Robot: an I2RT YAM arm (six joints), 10 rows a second.
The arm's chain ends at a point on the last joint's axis. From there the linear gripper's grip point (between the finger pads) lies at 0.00 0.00 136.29 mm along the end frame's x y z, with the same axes.
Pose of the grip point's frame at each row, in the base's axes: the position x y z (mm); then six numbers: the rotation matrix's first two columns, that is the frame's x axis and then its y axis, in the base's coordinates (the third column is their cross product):
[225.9, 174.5, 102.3, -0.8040, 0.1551, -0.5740, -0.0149, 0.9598, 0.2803]
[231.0, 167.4, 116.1, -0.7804, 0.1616, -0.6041, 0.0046, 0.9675, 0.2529]
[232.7, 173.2, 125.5, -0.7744, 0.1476, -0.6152, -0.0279, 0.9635, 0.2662]
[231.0, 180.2, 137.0, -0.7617, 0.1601, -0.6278, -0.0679, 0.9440, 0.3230]
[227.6, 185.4, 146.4, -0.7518, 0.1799, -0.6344, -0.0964, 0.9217, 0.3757]
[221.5, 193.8, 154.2, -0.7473, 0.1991, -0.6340, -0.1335, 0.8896, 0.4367]
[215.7, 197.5, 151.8, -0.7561, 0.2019, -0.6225, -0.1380, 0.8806, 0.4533]
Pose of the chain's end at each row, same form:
[144.9, 142.6, 207.2, -0.8040, 0.1551, -0.5740, -0.0149, 0.9598, 0.2803]
[145.8, 140.9, 219.1, -0.7804, 0.1616, -0.6041, 0.0046, 0.9675, 0.2529]
[146.6, 142.8, 226.6, -0.7744, 0.1476, -0.6152, -0.0279, 0.9635, 0.2662]
[143.2, 140.9, 233.5, -0.7617, 0.1601, -0.6278, -0.0679, 0.9440, 0.3230]
[138.7, 138.6, 238.5, -0.7518, 0.1799, -0.6344, -0.0964, 0.9217, 0.3757]
[132.8, 137.8, 241.2, -0.7473, 0.1991, -0.6340, -0.1335, 0.8896, 0.4367]
[128.5, 139.1, 238.7, -0.7561, 0.2019, -0.6225, -0.1380, 0.8806, 0.4533]

